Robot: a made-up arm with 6 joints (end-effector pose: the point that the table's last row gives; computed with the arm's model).
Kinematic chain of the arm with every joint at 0, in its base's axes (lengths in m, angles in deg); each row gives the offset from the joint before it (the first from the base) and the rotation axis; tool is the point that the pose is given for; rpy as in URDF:
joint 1: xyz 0 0.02 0.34 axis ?
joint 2: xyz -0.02 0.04 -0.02 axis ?
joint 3: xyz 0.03 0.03 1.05 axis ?
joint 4: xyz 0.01 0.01 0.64 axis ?
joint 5: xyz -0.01 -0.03 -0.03 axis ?
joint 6: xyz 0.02 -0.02 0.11 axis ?
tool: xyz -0.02 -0.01 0 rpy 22.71 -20.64 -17.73
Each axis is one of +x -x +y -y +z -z.
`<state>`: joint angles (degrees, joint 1 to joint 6).
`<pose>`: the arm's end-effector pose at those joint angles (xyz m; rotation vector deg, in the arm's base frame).
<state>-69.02 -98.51 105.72 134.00 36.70 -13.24</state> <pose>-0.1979 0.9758 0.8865 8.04 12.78 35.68</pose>
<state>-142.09 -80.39 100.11 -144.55 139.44 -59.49</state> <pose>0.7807 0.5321 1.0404 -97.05 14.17 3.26</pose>
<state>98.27 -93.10 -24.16 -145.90 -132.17 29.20</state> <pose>0.0377 -1.5662 0.0909 9.94 -66.59 -78.66</pose>
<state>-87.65 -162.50 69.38 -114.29 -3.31 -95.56</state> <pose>0.0515 1.1060 -0.7263 -57.33 25.95 40.39</pose>
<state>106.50 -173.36 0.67 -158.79 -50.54 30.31</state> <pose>-0.0765 -0.3436 -1.3910 108.96 51.81 -75.10</pose>
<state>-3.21 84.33 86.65 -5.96 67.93 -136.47</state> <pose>1.0192 0.0035 -0.2412 -131.56 55.04 98.90</pose>
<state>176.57 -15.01 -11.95 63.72 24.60 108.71</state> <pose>0.4820 -0.1213 2.0065 33.98 -7.24 -35.67</pose>
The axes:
joint 1: +z
joint 2: +y
joint 3: +y
joint 4: +z
joint 5: +y
joint 6: +z

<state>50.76 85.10 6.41 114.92 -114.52 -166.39</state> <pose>1.0419 1.2660 0.2689 -52.78 101.14 -100.00</pose>
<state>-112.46 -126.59 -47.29 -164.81 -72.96 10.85</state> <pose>0.5606 0.9276 -0.9114 -22.57 76.86 25.38</pose>
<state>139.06 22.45 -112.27 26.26 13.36 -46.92</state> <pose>0.2012 -0.2188 1.3229 119.17 -7.60 70.01</pose>
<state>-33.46 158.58 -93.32 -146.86 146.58 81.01</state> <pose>0.7115 -0.3013 -0.4099 -84.86 80.19 131.37</pose>
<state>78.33 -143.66 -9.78 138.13 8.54 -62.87</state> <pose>-0.3155 -0.9492 -1.1380 -29.28 157.82 -51.03</pose>
